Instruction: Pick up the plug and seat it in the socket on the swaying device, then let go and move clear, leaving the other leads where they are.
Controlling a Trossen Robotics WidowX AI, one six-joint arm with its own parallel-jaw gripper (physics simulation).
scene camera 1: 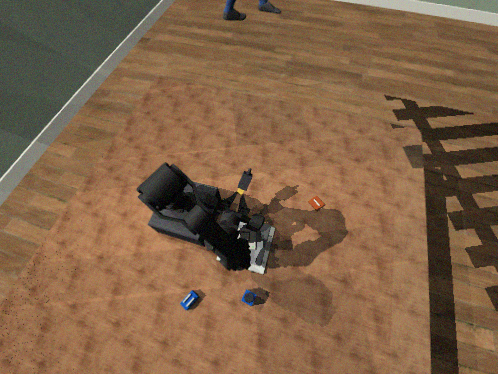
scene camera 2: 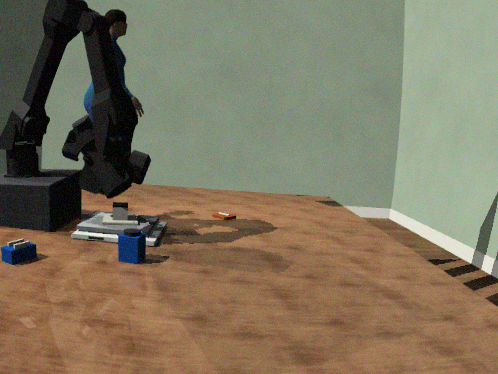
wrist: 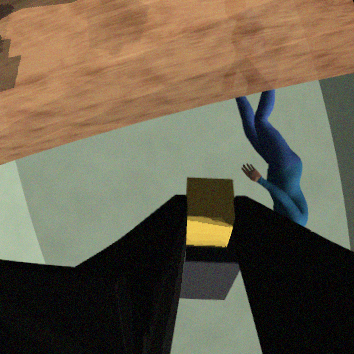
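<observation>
My gripper [scene camera 1: 240, 194] [wrist: 209, 207] is shut on the plug [scene camera 1: 245, 180] [wrist: 210, 200], which has a yellow section and a dark grey body. The plug is in the air, pointing away from the device, toward the far side in the scene camera 1 view. The device [scene camera 1: 257, 269] [scene camera 2: 157, 235] is a grey plate on a white base, beside the arm's base. Its upright grey socket [scene camera 2: 120, 212] stands on a pale pad. The arm covers much of the device in the scene camera 1 view. The fingers are hidden behind the arm in the scene camera 2 view.
A blue block with pale bars [scene camera 1: 190, 300] [scene camera 2: 19, 253] and a blue box with a dark round top [scene camera 1: 249, 298] [scene camera 2: 132, 248] stand on the near side. A flat orange piece [scene camera 1: 316, 202] [scene camera 2: 224, 216] lies beyond the device. A person [wrist: 285, 155] stands in the background.
</observation>
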